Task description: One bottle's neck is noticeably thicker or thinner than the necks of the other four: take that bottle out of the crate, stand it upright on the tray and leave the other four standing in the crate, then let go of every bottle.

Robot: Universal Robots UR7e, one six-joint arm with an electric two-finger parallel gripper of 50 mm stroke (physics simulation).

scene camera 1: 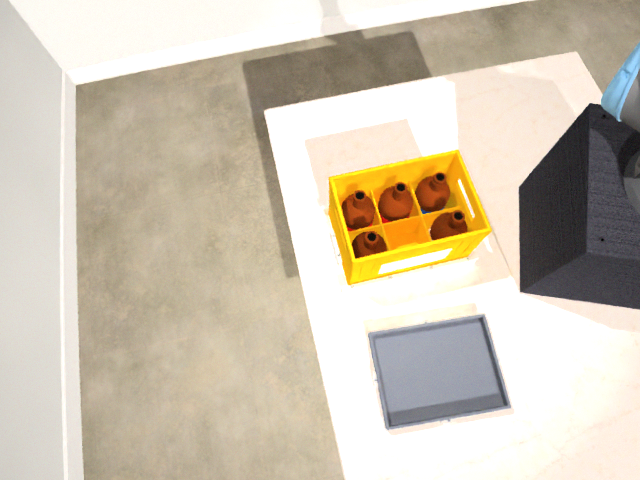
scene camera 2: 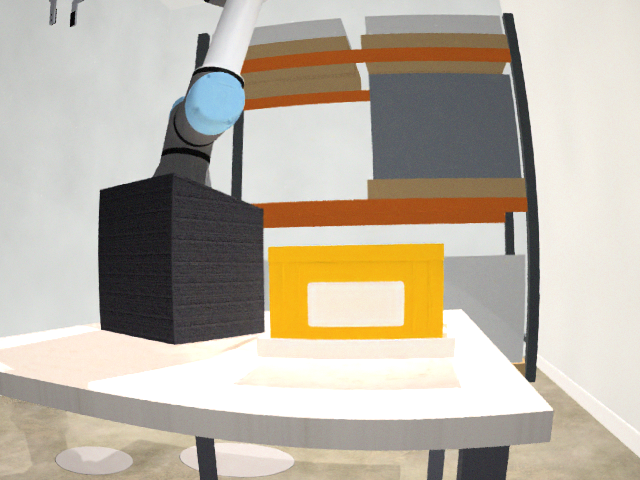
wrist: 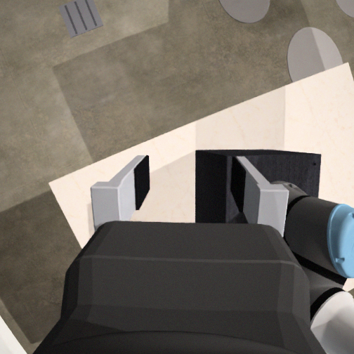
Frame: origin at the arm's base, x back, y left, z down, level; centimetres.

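Seen in the pictures: gripper, fingertip midpoint: point(scene camera 2: 62, 25); arm's base, link origin: point(scene camera 2: 178, 198).
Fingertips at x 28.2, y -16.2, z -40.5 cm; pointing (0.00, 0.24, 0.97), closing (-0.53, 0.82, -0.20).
Observation:
Pixels of each thing's top centre, then the offset from my fingertips to it. "spot": a spot on its surface instead. Level surfaces: height alone.
- yellow crate, top centre: point(scene camera 2: 361, 247) point(scene camera 1: 408, 203) dx -66.1, dy -2.8, dz +52.2 cm
- middle bottle, top centre: point(scene camera 1: 400, 187) dx -65.5, dy -6.9, dz +53.3 cm
- grey tray, surface spot: point(scene camera 1: 439, 361) spot: dx -70.5, dy +26.2, dz +69.2 cm
- table, surface height: dz +69.7 cm
The yellow crate point(scene camera 1: 362, 269) point(scene camera 2: 356, 269) stands on the table. Five brown bottles stand in it. In scene camera 1, the far row holds a left bottle point(scene camera 1: 358, 212), a middle bottle point(scene camera 1: 395, 204) and a right bottle point(scene camera 1: 433, 194). The near row holds a left bottle point(scene camera 1: 368, 248) and a right bottle point(scene camera 1: 447, 227); its middle compartment is empty. The necks look alike at this size; I cannot tell which differs. The grey tray point(scene camera 1: 439, 361) is empty, beside the crate's labelled side. My gripper point(scene camera 2: 62, 24) point(wrist: 189, 172) is open and empty, high above and away from the crate.
A tall black block point(scene camera 1: 553, 206) point(scene camera 2: 180, 258) point(wrist: 212, 185) carries the arm's base and stands beside the crate. The table point(scene camera 1: 330, 361) point(scene camera 2: 320, 403) ends close to the crate's and tray's left in scene camera 1. A rack point(scene camera 2: 526, 206) with boxes stands behind the table.

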